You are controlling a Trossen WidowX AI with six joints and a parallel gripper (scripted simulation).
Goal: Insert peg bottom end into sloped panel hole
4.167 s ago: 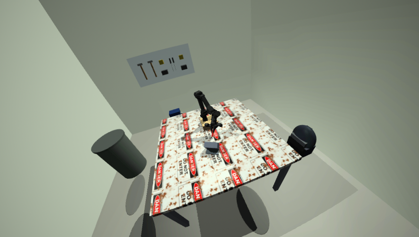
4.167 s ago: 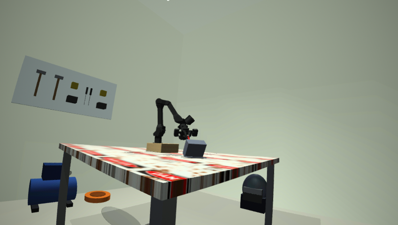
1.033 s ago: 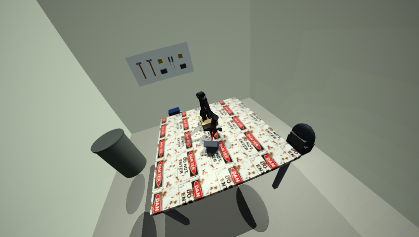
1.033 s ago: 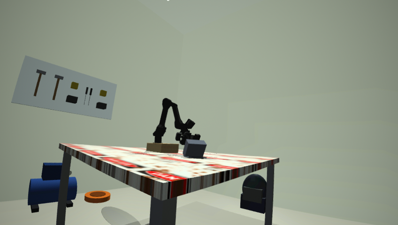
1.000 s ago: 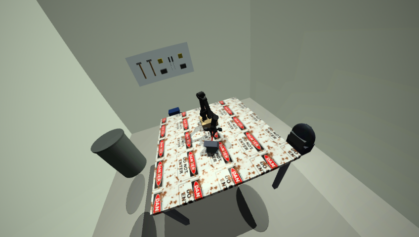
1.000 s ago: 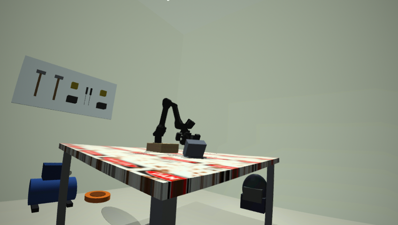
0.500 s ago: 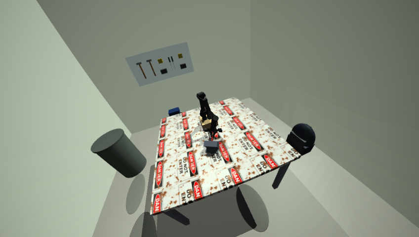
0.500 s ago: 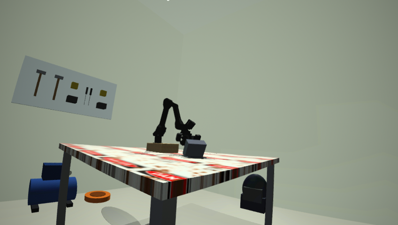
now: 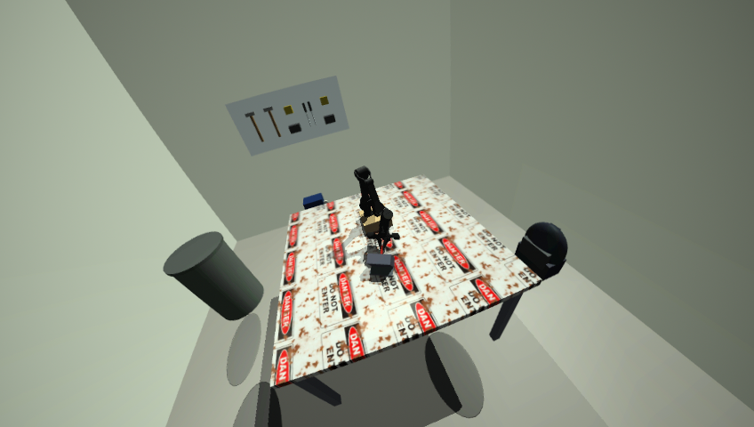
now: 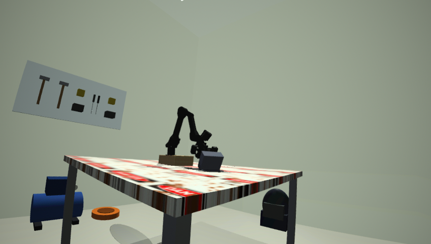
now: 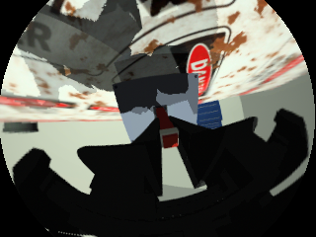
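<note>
Now: gripper tip 5 cm short of the grey sloped panel, 3 cm above it and 2 cm to the left of it. Also, from my gripper tip: red peg (1 cm to the left, 1 cm behind, 1 cm above).
</note>
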